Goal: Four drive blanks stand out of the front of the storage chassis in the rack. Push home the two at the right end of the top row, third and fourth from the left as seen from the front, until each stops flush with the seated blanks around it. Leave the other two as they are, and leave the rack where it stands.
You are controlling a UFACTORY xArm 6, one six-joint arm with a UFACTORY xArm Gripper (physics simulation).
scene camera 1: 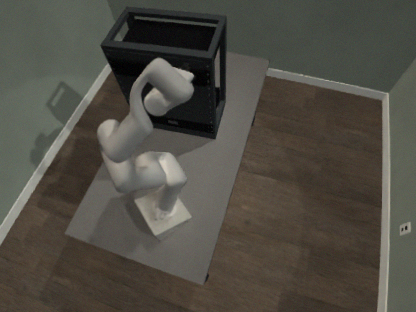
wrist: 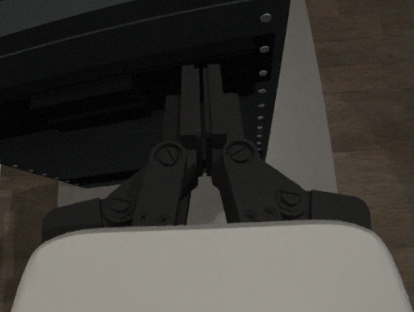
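Seen in the pictures: gripper, fingertip midpoint: (scene camera 1: 187, 66) (wrist: 201, 89); arm's base, link origin: (scene camera 1: 163, 207).
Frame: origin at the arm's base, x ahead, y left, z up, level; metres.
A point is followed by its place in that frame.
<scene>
The dark rack (scene camera 1: 160, 51) @[x 0.497, y 0.064, z 0.546 m] (wrist: 278, 25) @[x 0.491, y -0.149, z 0.488 m] stands upright at the back of the table. Its front is partly behind the arm in the scene view. My gripper (wrist: 201, 89) @[x 0.392, y -0.087, z 0.583 m] is shut and empty; its tips are at the dark upper front of the rack, near the right post with its row of holes. Whether they touch anything cannot be told. In the wrist view a dark ledge-like shape (wrist: 82, 94) @[x 0.466, y 0.036, z 0.478 m] stands out from the front, left of the fingers. The single drive blanks cannot be made out in the dark; the fingers and arm hide part of the front.
The white arm (scene camera 1: 127, 137) @[x 0.010, y -0.025, z 0.660 m] reaches from its square base (scene camera 1: 175, 227) @[x -0.078, y -0.081, z -0.026 m] over the grey table (scene camera 1: 210, 200) @[x 0.113, y -0.213, z -0.075 m] to the rack. The rack's right side stands inside the table's right edge. Wooden floor (scene camera 1: 310, 175) lies to the right, and walls stand behind and at the left.
</scene>
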